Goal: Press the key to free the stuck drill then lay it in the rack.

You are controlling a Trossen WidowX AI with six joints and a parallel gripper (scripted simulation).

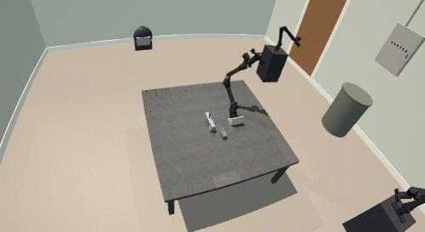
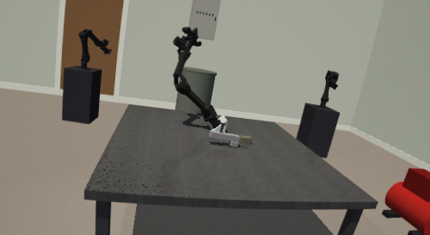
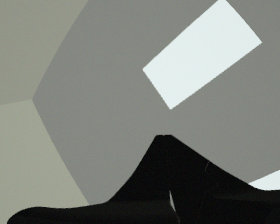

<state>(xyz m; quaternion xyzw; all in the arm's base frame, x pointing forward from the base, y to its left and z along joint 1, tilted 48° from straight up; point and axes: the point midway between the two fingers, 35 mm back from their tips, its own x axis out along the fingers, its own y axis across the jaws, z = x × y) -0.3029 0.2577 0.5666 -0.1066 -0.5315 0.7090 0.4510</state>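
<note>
Right now my gripper tip is 510 mm short of the dark blue key, 230 mm to the right of it and 570 mm above it. Round my gripper tip: drill (510 mm ahead, 280 mm to the left, 620 mm below).
</note>
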